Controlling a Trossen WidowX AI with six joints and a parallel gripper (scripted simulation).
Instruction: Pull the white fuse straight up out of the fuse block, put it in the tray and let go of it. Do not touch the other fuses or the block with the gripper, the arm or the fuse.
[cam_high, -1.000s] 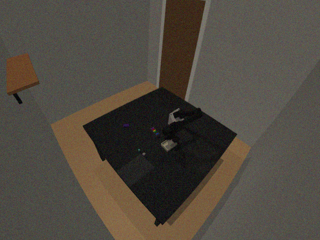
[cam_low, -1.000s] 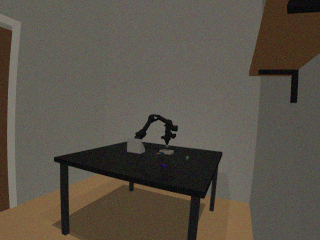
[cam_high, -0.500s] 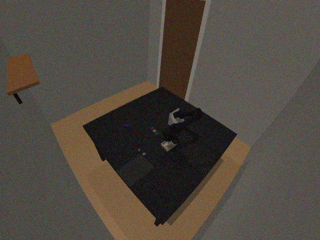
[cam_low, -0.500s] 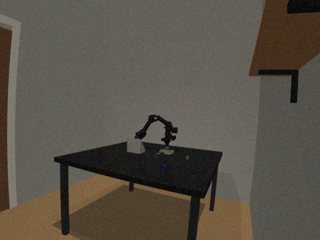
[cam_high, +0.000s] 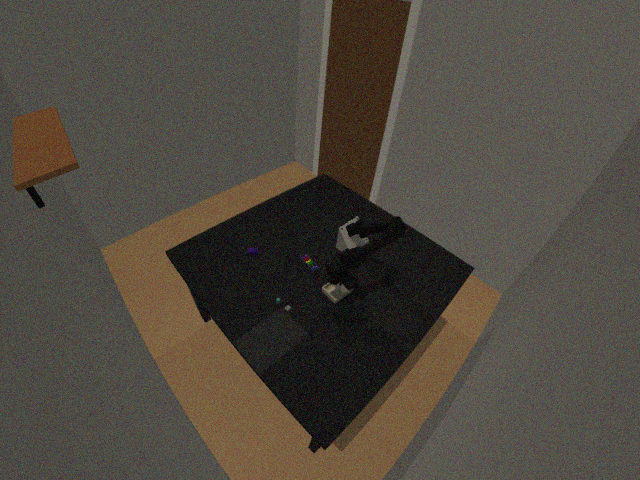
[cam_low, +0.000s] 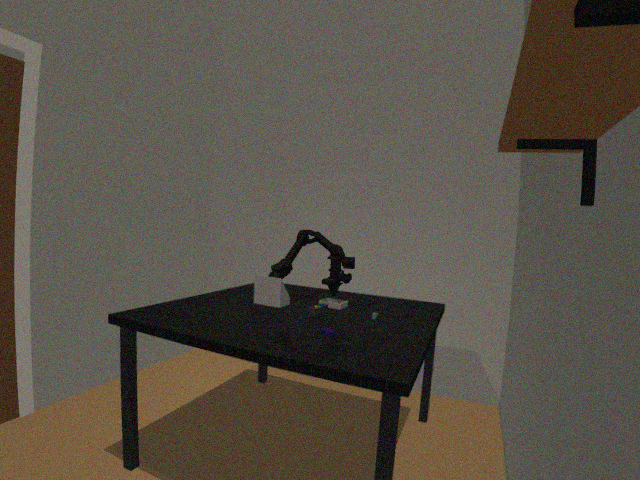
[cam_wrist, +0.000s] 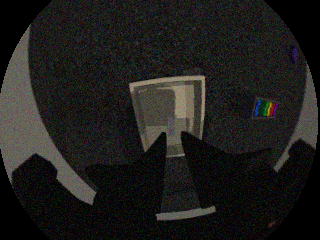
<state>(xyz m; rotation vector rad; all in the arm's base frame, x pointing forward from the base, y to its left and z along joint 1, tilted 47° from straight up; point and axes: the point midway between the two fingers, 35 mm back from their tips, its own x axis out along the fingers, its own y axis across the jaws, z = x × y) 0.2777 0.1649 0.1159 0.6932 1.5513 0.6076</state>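
My gripper tip is 5 cm above the beige tray. The rest, counted from my gripper tip: teal piece: 28 cm ahead, 13 cm to the right, 5 cm below; purple piece: 20 cm ahead, 49 cm to the right, 5 cm below.
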